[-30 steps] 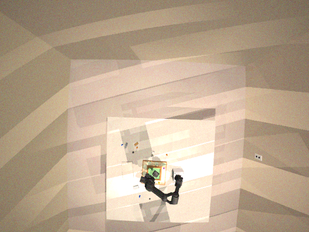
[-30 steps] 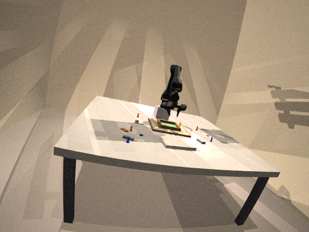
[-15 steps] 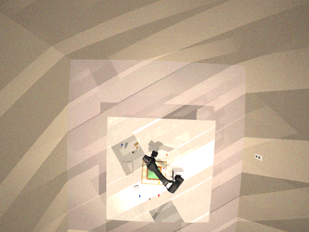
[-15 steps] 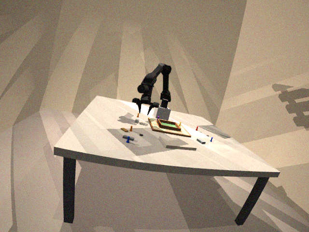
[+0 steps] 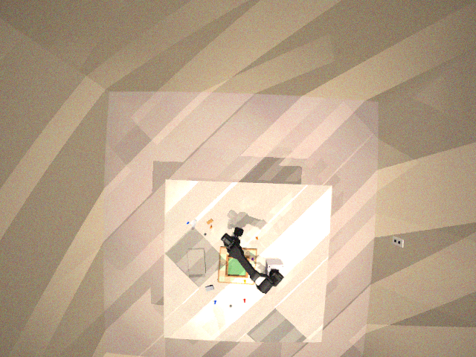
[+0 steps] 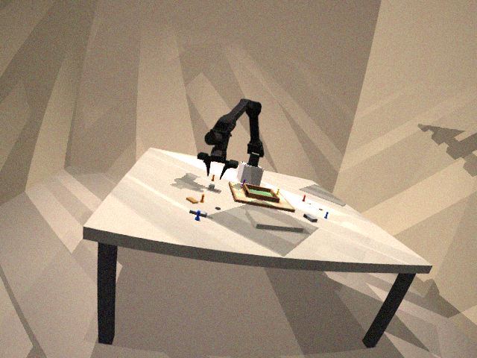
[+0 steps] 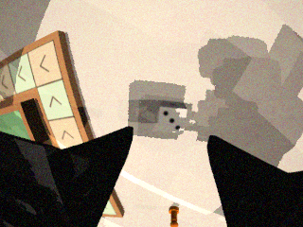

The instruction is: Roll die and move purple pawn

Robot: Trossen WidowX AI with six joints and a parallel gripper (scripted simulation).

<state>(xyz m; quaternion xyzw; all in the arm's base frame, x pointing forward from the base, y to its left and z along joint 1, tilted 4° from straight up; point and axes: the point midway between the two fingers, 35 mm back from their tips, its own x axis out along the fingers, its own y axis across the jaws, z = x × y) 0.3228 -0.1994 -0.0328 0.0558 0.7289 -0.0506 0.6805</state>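
The white die is 4 cm below my gripper tip. The rest, counted from my gripper tip: green tray (6 cm behind, 24 cm to the left, 5 cm below); then purple pawn (16 cm behind, 16 cm to the left, 3 cm below); then orange block (21 cm ahead, 6 cm to the right, 5 cm below).
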